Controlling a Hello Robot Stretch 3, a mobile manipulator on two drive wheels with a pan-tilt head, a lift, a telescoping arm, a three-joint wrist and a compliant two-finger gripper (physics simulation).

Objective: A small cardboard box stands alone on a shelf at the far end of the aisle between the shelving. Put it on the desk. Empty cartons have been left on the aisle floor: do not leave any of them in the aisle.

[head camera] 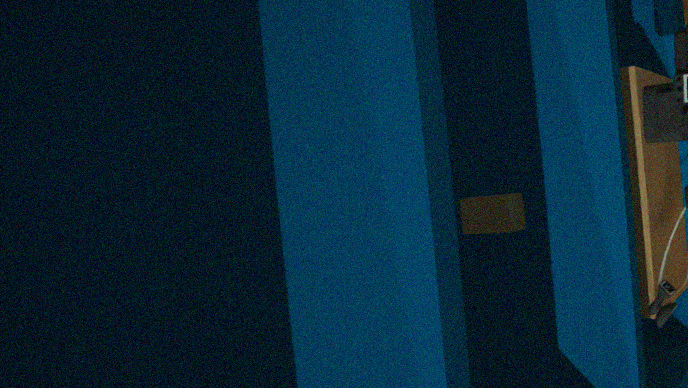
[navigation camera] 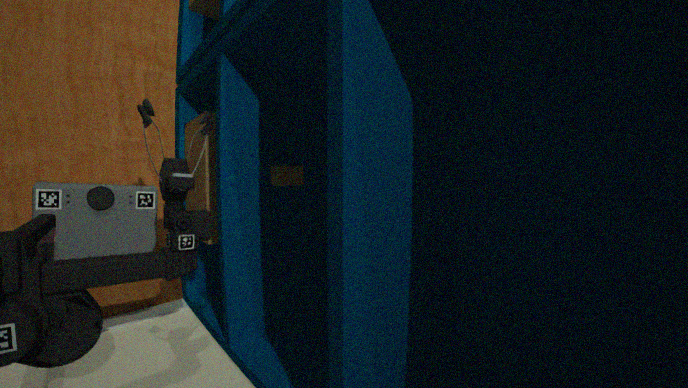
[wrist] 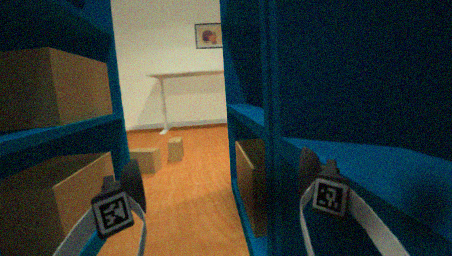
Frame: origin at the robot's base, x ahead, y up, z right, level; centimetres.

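Seen in the pictures: gripper, fingertip midpoint: (navigation camera: 178,105) (wrist: 221,171); robot's base, origin of the base link: (navigation camera: 100,196).
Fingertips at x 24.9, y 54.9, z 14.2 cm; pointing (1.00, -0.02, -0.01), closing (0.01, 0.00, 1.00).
Offsets run from my fingertips to a thing's top centre. Level surfaces: height alone.
A small brown cardboard box {dx -14.8, dy +3.5, dz +31.7 cm} (head camera: 492,214) (navigation camera: 287,176) stands alone in a dark bay of the blue shelving. It does not show in the wrist view. My gripper (wrist: 221,171) (navigation camera: 175,117) is open and empty, in front of the shelving and pointing along the aisle. In the head view part of it shows at the right edge, to the right of the box. In the wrist view, one low carton {dx +159.0, dy -36.8, dz -67.4 cm} (wrist: 145,160) and one upright carton (wrist: 175,150) stand on the aisle floor ahead, on the left. Beyond them is the desk {dy +37.7 cm} (wrist: 187,75), with a pale top and a white leg.
Blue shelving (wrist: 270,75) (navigation camera: 377,200) lines the right of the aisle, very near the right finger. Larger cartons stand on the left shelves (wrist: 60,128), one upper carton (wrist: 82,92) among them. Another carton {dx +77.3, dy -20.2, dz +22.3 cm} (wrist: 256,185) sits low on the right. A framed picture (wrist: 208,36) hangs beyond the desk.
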